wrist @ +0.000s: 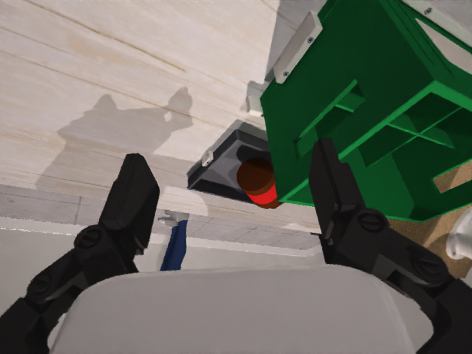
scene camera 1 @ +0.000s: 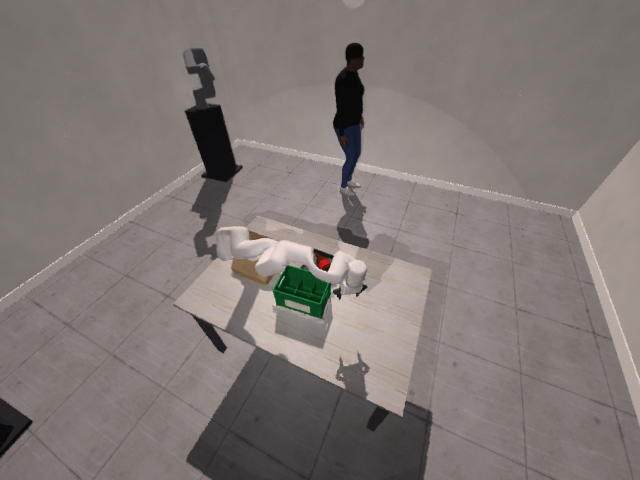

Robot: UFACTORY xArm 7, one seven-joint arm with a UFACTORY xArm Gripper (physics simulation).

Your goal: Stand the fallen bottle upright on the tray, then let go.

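Where they show: gripper, fingertip midpoint: [wrist: 230,165] [scene camera 1: 347,295]; arm's base at its link origin: [wrist: 464,231].
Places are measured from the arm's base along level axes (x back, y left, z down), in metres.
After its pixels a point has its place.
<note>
A brown bottle with a red band [scene camera 1: 324,264] {x -0.437, y 0.108, z 0.075 m} [wrist: 262,192] {x -0.450, y 0.103, z 0.072 m} lies on its side on the dark tray [wrist: 220,170] {x -0.507, y 0.162, z 0.144 m}. In the wrist view its round base faces the camera, and the crate hides its far part. In the scene view the arm covers part of the bottle and tray. My gripper [scene camera 1: 351,292] {x -0.658, y -0.160, z -0.081 m} [wrist: 230,165] {x -0.658, y -0.160, z -0.081 m} is open and empty. It hangs above the table, to the right of the crate in the scene view, apart from the bottle, which shows beyond and between the fingers in the wrist view.
A green divided crate [scene camera 1: 301,304] {x -0.425, y -0.225, z 0.037 m} [wrist: 330,65] {x -0.534, y -0.162, z 0.070 m} stands close beside the tray, on the table [scene camera 1: 372,335] {x -0.826, y -0.208, z 0.150 m} [wrist: 100,55] {x -0.749, y -0.018, z 0.150 m}. A brown wooden block [scene camera 1: 250,271] [wrist: 452,192] is near the arm's base. A person [scene camera 1: 349,103] stands beyond the table.
</note>
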